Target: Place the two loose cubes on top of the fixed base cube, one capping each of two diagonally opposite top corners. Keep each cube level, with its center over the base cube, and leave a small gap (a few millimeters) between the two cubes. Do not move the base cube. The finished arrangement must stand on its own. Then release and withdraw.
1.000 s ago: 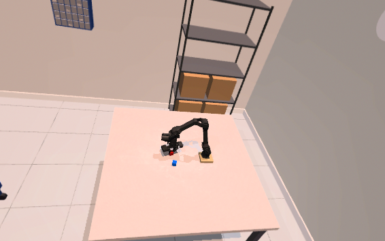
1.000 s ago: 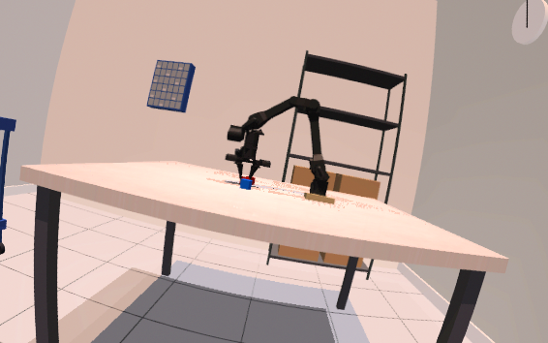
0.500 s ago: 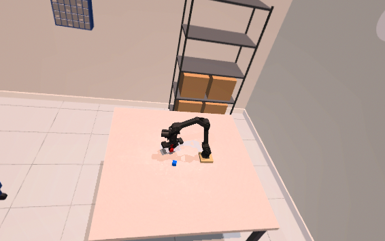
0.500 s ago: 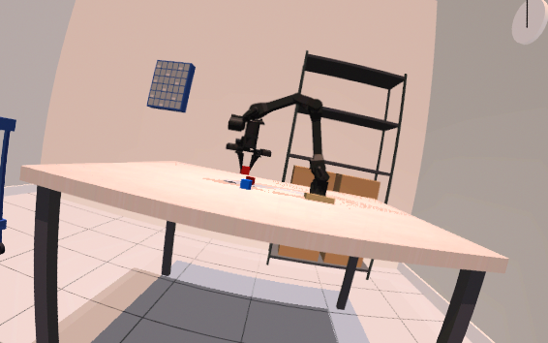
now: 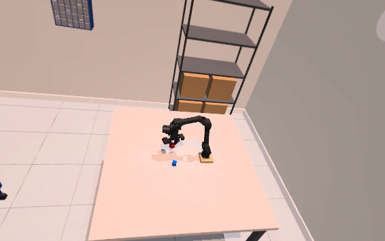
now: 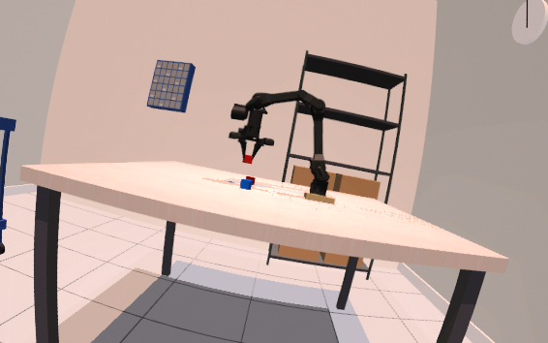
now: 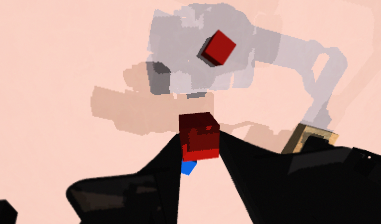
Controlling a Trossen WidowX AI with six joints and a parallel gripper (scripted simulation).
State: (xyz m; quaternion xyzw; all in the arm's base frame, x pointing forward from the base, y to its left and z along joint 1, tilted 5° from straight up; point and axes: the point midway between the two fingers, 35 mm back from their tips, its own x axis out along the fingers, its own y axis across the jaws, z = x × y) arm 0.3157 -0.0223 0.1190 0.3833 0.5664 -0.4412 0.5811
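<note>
My gripper tip is 2 cm past the blue base cube, 11 cm to the right of it and 9 cm above it.
</note>
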